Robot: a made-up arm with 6 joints.
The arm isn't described. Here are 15 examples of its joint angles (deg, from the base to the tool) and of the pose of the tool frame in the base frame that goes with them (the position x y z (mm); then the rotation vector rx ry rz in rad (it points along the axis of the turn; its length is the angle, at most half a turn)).
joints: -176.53 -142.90 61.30 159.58 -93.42 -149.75
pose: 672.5 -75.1 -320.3 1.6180 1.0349 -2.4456
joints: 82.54 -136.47 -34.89 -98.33 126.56 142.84
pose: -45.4 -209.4 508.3 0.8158 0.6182 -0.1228
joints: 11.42 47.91 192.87 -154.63 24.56 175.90
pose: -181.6 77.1 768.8 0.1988 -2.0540 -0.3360
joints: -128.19 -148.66 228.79 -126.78 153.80 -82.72
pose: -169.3 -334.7 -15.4 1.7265 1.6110 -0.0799
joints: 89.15 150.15 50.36 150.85 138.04 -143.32
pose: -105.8 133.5 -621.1 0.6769 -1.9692 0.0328
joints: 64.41 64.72 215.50 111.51 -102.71 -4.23
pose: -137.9 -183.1 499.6 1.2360 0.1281 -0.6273
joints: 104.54 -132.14 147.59 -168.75 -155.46 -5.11
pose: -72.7 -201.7 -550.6 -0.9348 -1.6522 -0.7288
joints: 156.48 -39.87 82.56 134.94 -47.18 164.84
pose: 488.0 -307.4 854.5 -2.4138 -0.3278 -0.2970
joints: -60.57 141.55 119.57 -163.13 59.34 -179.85
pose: 439.5 -538.8 -290.5 0.4687 1.4395 -0.9598
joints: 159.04 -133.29 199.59 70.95 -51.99 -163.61
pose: -255.4 141.0 -165.0 0.3359 1.1918 1.2382
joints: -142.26 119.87 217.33 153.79 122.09 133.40
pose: -59.8 -186.3 557.6 0.9090 -0.5071 -2.0714
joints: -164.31 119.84 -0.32 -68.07 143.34 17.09
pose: 66.7 66.6 -367.6 0.4401 -1.2299 2.0912
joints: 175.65 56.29 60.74 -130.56 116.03 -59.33
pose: -815.7 -18.4 329.4 1.7337 1.2744 -0.2213
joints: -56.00 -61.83 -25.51 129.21 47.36 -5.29
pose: 111.5 -25.8 747.1 -2.3459 0.4268 -0.2083
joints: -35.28 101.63 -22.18 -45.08 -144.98 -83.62
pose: -89.4 -43.5 -261.4 -0.0436 -1.1920 0.3139
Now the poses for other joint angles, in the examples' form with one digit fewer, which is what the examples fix.
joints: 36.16 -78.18 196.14 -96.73 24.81 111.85
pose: -334 -226 -274 -0.996 1.334 0.333
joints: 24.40 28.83 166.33 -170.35 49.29 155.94
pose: -251 20 862 0.671 -1.460 0.470
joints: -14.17 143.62 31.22 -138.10 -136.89 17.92
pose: -60 110 -527 -2.957 -0.440 -0.762
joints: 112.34 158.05 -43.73 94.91 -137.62 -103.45
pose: 149 -391 -21 2.464 1.623 -0.440
